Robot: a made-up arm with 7 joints.
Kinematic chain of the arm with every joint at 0, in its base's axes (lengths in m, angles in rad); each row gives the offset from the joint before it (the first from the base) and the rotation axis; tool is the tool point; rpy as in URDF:
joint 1: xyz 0 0 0.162 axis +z
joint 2: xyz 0 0 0 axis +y
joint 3: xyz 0 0 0.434 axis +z
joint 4: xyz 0.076 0 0 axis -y
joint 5: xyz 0.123 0 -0.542 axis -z
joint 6: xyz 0 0 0 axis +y
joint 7: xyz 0.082 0 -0.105 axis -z
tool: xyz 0 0 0 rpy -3.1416 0 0
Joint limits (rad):
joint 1: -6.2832..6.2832
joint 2: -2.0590..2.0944
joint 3: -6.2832..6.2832
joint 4: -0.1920..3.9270
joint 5: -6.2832..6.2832
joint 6: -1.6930..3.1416
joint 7: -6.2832..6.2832
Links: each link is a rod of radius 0.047 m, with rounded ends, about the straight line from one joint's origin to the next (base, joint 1, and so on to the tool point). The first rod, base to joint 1, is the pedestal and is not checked.
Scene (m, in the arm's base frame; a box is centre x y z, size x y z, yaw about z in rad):
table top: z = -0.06
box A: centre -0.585 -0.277 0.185 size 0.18 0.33 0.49 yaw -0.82
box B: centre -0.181 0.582 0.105 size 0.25 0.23 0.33 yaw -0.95
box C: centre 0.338 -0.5 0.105 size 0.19 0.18 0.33 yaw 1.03
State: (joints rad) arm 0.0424 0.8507 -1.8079 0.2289 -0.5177 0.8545 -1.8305
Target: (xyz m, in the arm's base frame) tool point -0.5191 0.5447 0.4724
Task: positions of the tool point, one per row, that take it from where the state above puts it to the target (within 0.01 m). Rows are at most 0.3 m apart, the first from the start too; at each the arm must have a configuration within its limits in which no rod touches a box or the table.
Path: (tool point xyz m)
1: -0.1408 -0.4643 0.1967
2: -0.0706 -0.5645 0.3286
3: 0.0036 -0.6173 0.4828
4: 0.0707 -0.6215 0.6470
5: 0.1226 -0.5808 0.8085
6: -0.1607 -0.5700 0.7961
7: -0.4146 -0.4490 0.7633
8: -0.5985 -0.2383 0.7117
9: -0.6827 0.0269 0.6440
10: -0.6544 0.3030 0.5630
11: -0.5191 0.5447 0.4725

